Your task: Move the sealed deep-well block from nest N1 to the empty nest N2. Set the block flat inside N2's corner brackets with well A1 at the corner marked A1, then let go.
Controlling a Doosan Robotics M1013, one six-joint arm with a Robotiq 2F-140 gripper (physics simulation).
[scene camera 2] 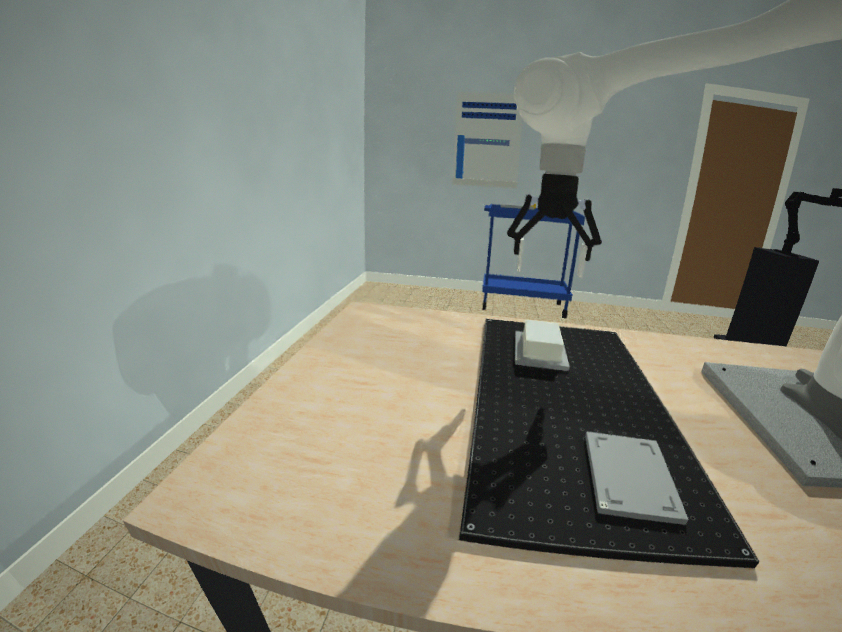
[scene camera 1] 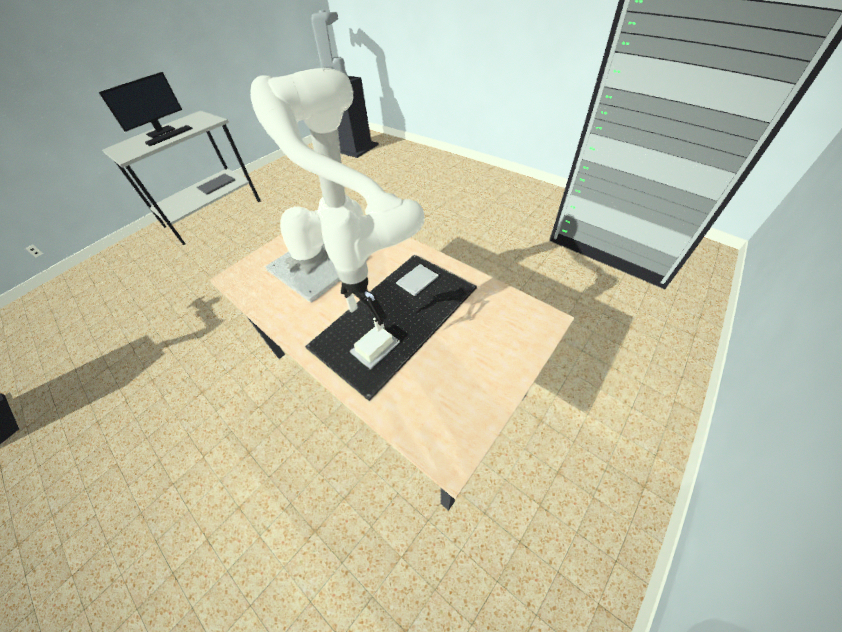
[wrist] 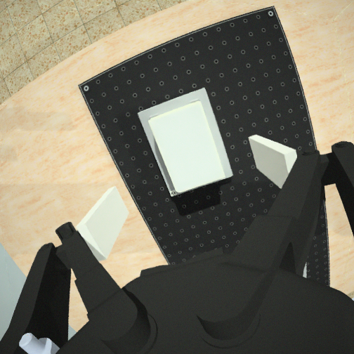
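Pixels of known places: gripper, fingertip midpoint: (scene camera 2: 549, 273) (scene camera 1: 366, 319); arm's base, origin of the base link: (scene camera 2: 841, 412) (scene camera 1: 309, 258).
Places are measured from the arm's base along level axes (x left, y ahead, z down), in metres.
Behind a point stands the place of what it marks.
Observation:
The sealed deep-well block (scene camera 1: 374, 344) {y 0.649, x -0.248, z -0.042 m} (scene camera 2: 542, 340) {y 0.643, x -0.183, z -0.042 m} (wrist: 187, 147) is a pale, plain-topped box lying flat on nest N1 (scene camera 1: 370, 364) {y 0.670, x -0.310, z 0.000 m} (scene camera 2: 544, 366) {y 0.636, x -0.153, z 0.007 m} (wrist: 219, 145), a light grey plate. A small mark shows at N1's lower left corner in the wrist view. Nest N2 (scene camera 1: 416, 279) {y 0.563, x 0.157, z 0.000 m} (scene camera 2: 635, 476) {y 0.563, x 0.176, z 0.000 m} is a bare grey plate with corner brackets; a small label (scene camera 2: 603, 504) {y 0.628, x 0.228, z 0.000 m} sits at its near left corner in scene camera 2. My gripper (scene camera 1: 365, 314) {y 0.637, x -0.239, z -0.181 m} (scene camera 2: 551, 258) {y 0.637, x -0.239, z -0.181 m} (wrist: 184, 177) is wide open and empty, well above the block. In the wrist view its pads stand left and right, facing the block's long sides.
Both nests stand on a black perforated board (scene camera 1: 326, 346) {y 0.457, x -0.338, z 0.012 m} (scene camera 2: 516, 408) {y 0.718, x 0.003, z 0.012 m} (wrist: 260, 60) on the wooden table (scene camera 1: 496, 353) {y 1.046, x 0.002, z 0.025 m} (scene camera 2: 340, 421) {y 1.025, x 0.068, z 0.025 m}. The arm's grey base plate (scene camera 1: 306, 289) {y 0.157, x -0.164, z -0.003 m} (scene camera 2: 761, 414) {y 0.215, x 0.010, z 0.001 m} is beside the board. A blue cart (scene camera 2: 527, 287) stands beyond the table.

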